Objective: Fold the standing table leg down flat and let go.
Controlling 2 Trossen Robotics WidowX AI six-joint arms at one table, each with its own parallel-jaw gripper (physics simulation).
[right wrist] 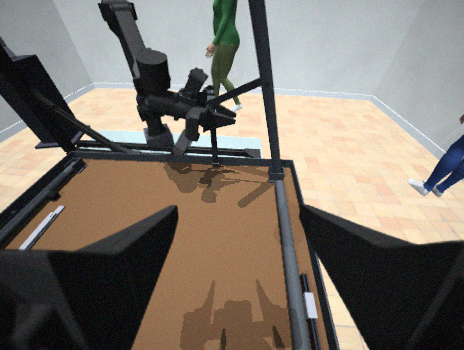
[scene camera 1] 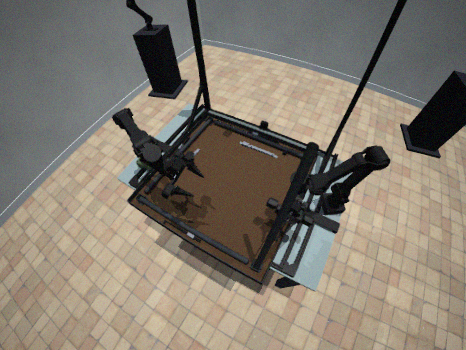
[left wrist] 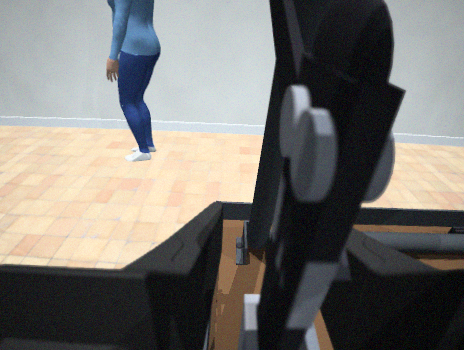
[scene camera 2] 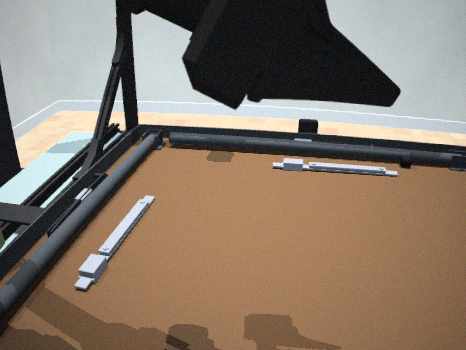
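The standing table leg rises nearly upright from a corner of the overturned brown table. Its dark folding brace, with round grey discs at the hinge, is bent, with its lower end at the table edge. My left gripper is partly open, its fingers apart on either side of the brace, gripping nothing. In scene camera 1 its fingertips cannot be made out. My right gripper is wide open and empty, above the table at the opposite side.
Folded legs lie flat along the table's other edges. Pale brackets lie on the brown underside. Tall black frame posts stand at the far side. A person stands beyond the table.
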